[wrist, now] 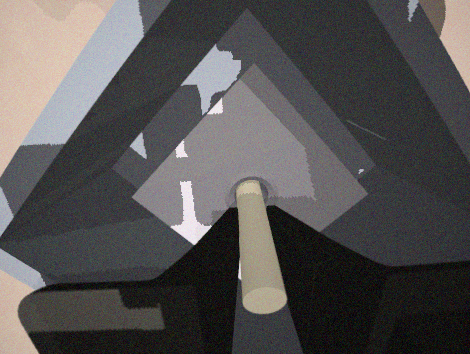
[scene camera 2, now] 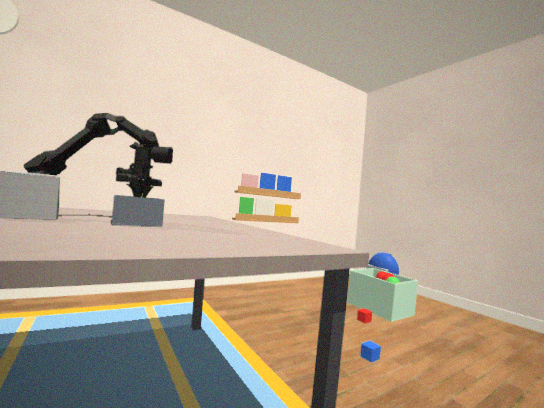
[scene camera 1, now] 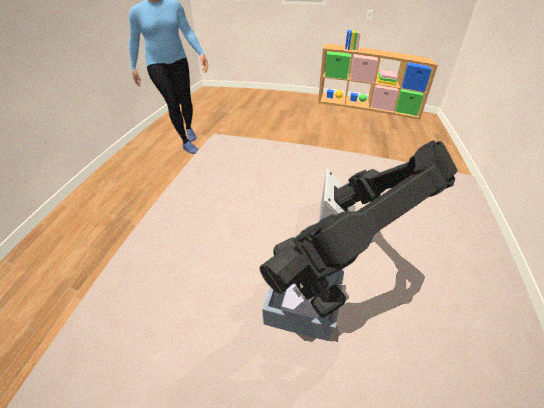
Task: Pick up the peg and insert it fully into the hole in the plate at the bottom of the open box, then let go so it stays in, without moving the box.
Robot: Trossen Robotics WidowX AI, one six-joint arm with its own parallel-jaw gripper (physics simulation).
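Places are measured from the arm's base along level axes (x ahead, y down, z left), in metres.
Pixels of known places: gripper, fingertip midpoint: (wrist: 252,215) (scene camera 1: 303,292); arm's base at its link origin: (scene camera 2: 36,188) (scene camera 1: 340,199).
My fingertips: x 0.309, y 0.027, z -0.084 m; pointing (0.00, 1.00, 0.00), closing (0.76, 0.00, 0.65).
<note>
For each thing: its top centre in the pictures, then the offset to it from my fingertips. Level surfaces: height alone.
- cream peg at its top centre: (wrist: 265,291) dx +0.000, dy -0.044, dz +0.000 m
- grey open box at its top centre: (wrist: 260,242) (scene camera 1: 306,286) (scene camera 2: 138,197) dx -0.002, dy -0.026, dz +0.003 m
- square plate at its top centre: (wrist: 251,198) (scene camera 1: 304,293) dx -0.002, dy +0.011, dz +0.003 m
- pale table top at its surface level: dy +0.071 m
My gripper (scene camera 2: 140,194) (wrist: 252,215) is shut on the cream peg (wrist: 258,245) and points down into the grey open box (scene camera 1: 295,321) (scene camera 2: 137,211) (wrist: 102,75). In the wrist view the peg stands between the fingers, slightly tilted, its near end above them. Its far end overlaps the round hole in the square plate (scene camera 1: 291,298) (wrist: 250,130), with a dark arc of the hole showing behind it. Whether the tip is inside the hole or just above it I cannot tell. The peg does not show in scene camera 2, where the box wall hides the fingertips.
The box walls surround the gripper's fingers closely. The box stands on the pale table top (scene camera 1: 200,280) (scene camera 2: 210,240). The arm's grey base block (scene camera 2: 30,196) stands behind the box. A person (scene camera 1: 165,45) stands beyond the table, left of a toy shelf (scene camera 1: 380,52).
</note>
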